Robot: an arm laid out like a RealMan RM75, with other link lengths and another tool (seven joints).
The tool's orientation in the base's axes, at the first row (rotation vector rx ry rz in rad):
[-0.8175, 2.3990, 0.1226]
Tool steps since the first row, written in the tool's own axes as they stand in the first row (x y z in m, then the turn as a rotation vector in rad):
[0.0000, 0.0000, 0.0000, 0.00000, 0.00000, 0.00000]
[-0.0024, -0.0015, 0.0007, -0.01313, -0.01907, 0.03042]
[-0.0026, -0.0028, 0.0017, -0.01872, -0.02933, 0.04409]
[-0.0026, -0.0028, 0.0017, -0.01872, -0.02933, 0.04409]
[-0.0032, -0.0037, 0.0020, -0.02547, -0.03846, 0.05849]
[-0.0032, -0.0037, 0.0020, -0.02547, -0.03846, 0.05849]
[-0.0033, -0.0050, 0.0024, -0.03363, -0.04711, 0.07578]
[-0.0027, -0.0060, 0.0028, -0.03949, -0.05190, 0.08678]
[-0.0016, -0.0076, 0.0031, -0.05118, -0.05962, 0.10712]
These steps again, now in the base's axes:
[0.0000, 0.0000, 0.0000, 0.00000, 0.00000, 0.00000]
[0.0028, 0.0002, 0.0009, 0.03491, -0.00035, -0.01558]
[0.0041, -0.0004, 0.0004, 0.05138, -0.00203, -0.02259]
[0.0041, -0.0004, 0.0004, 0.05138, -0.00203, -0.02259]
[0.0052, -0.0008, 0.0005, 0.06831, -0.00200, -0.02965]
[0.0052, -0.0008, 0.0005, 0.06831, -0.00200, -0.02965]
[0.0062, -0.0017, 0.0004, 0.08732, -0.00006, -0.03833]
[0.0066, -0.0027, -0.0002, 0.09942, 0.00209, -0.04354]
[0.0070, -0.0045, -0.0009, 0.12167, 0.00746, -0.05281]

